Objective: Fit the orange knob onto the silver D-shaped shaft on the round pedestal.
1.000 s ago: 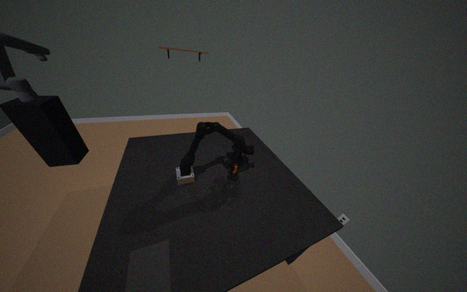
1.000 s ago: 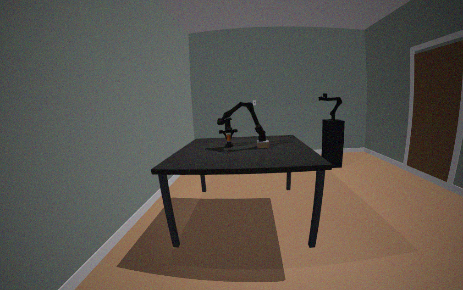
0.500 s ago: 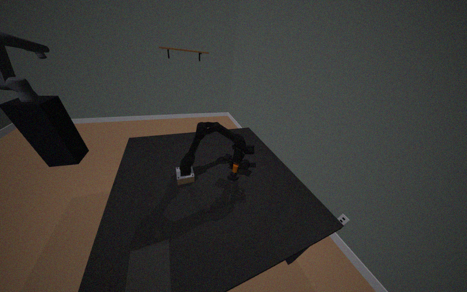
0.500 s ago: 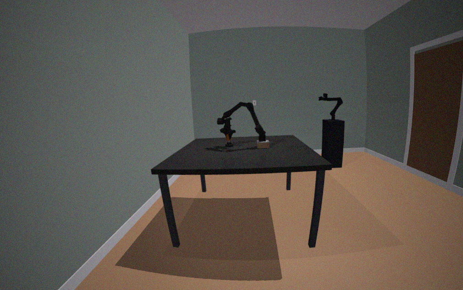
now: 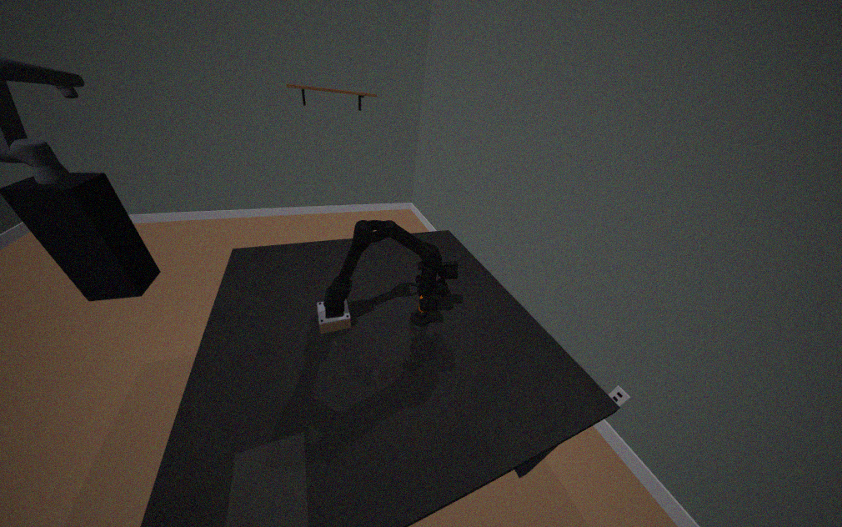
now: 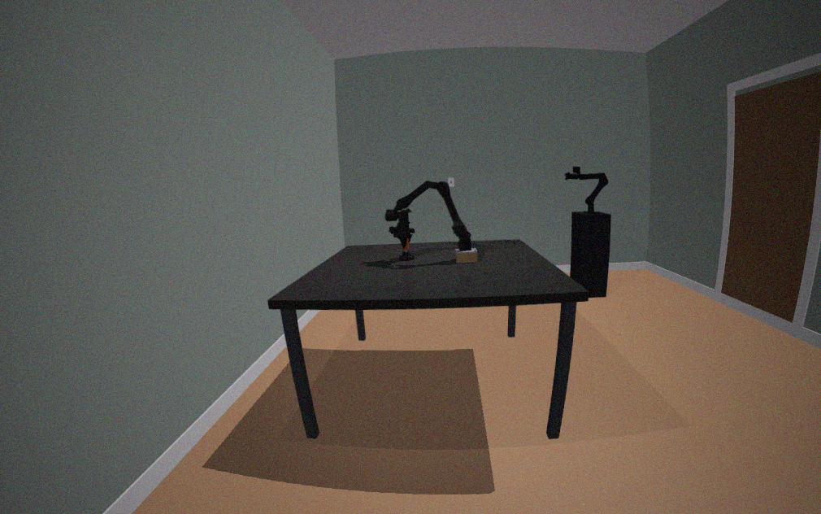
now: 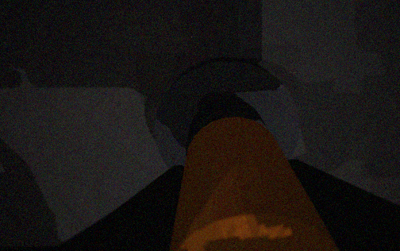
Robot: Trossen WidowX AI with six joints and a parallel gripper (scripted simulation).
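Now: gripper tip 4 cm above the dark round pedestal. From my gripper tip the other things lie so: orange knob: 3 cm above.
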